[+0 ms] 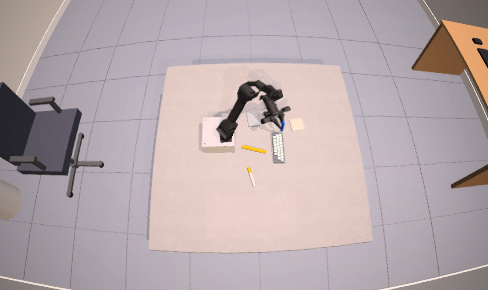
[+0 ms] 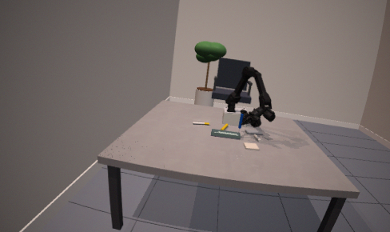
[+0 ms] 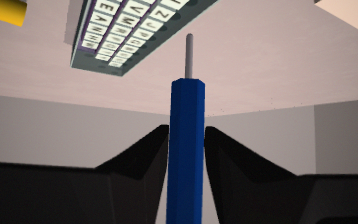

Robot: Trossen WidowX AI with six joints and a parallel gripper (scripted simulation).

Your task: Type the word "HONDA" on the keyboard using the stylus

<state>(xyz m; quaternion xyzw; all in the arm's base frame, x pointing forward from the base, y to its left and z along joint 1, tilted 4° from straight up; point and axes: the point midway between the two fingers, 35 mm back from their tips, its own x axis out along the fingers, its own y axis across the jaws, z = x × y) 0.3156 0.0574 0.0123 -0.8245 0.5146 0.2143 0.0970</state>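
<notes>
The yellow bar lies 170 mm behind my gripper tip, 90 mm below it and 80 mm to the right of it. From my gripper tip the other things lie so: grey stylus tip: 50 mm below; then blue stylus: 10 mm below; then tan pad: 120 mm ahead, 100 mm below, 70 mm to the left.
</notes>
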